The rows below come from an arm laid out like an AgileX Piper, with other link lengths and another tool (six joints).
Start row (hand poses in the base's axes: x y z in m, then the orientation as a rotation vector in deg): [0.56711 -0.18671 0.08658 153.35 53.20 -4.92]
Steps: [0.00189 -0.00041 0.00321 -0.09 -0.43 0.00]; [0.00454 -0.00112 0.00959 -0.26 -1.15 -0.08]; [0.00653 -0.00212 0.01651 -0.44 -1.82 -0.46]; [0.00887 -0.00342 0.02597 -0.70 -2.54 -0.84]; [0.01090 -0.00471 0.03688 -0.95 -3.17 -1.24]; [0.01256 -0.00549 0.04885 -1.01 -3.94 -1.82]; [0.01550 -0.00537 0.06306 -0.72 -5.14 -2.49]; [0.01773 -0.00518 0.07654 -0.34 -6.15 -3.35]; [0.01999 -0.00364 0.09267 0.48 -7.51 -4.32]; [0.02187 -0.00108 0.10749 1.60 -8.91 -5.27]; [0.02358 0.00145 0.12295 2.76 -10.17 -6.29]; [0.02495 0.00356 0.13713 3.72 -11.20 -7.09]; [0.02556 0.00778 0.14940 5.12 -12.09 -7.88]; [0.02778 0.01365 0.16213 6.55 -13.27 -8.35]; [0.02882 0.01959 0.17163 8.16 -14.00 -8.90]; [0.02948 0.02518 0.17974 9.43 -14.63 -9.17]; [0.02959 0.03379 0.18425 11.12 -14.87 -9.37]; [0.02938 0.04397 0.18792 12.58 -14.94 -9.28]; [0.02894 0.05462 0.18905 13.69 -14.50 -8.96]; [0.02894 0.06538 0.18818 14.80 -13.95 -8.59]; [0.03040 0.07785 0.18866 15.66 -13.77 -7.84]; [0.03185 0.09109 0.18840 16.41 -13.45 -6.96]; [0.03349 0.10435 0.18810 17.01 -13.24 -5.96]
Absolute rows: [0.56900 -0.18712 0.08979 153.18 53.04 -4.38]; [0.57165 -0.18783 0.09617 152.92 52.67 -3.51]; [0.57364 -0.18883 0.10309 152.79 51.91 -2.78]; [0.57598 -0.19013 0.11255 152.58 51.11 -2.01]; [0.57801 -0.19142 0.12346 152.40 50.32 -1.38]; [0.57967 -0.19220 0.13543 152.44 49.30 -0.51]; [0.58261 -0.19208 0.14964 152.72 48.12 1.07]; [0.58484 -0.19189 0.16312 153.19 46.76 2.40]; [0.58710 -0.19035 0.17925 153.99 45.25 4.37]; [0.58898 -0.18779 0.19407 155.01 43.80 6.56]; [0.59069 -0.18526 0.20953 156.10 42.30 8.58]; [0.59206 -0.18315 0.22371 156.96 41.09 10.25]; [0.59267 -0.17893 0.23598 158.23 40.03 11.97]; [0.59489 -0.17306 0.24871 159.28 39.29 14.19]; [0.59593 -0.16712 0.25821 160.65 38.61 15.90]; [0.59659 -0.16153 0.26632 161.63 38.27 17.38]; [0.59670 -0.15292 0.27083 163.09 38.23 18.60]; [0.59649 -0.14274 0.27450 164.30 38.60 19.54]; [0.59605 -0.13209 0.27563 165.30 39.41 19.65]; [0.59605 -0.12133 0.27476 166.33 40.33 19.63]; [0.59751 -0.10886 0.27524 166.83 41.62 20.05]; [0.59896 -0.09562 0.27498 167.23 43.13 20.25]; [0.60060 -0.08236 0.27468 167.39 44.76 20.54]
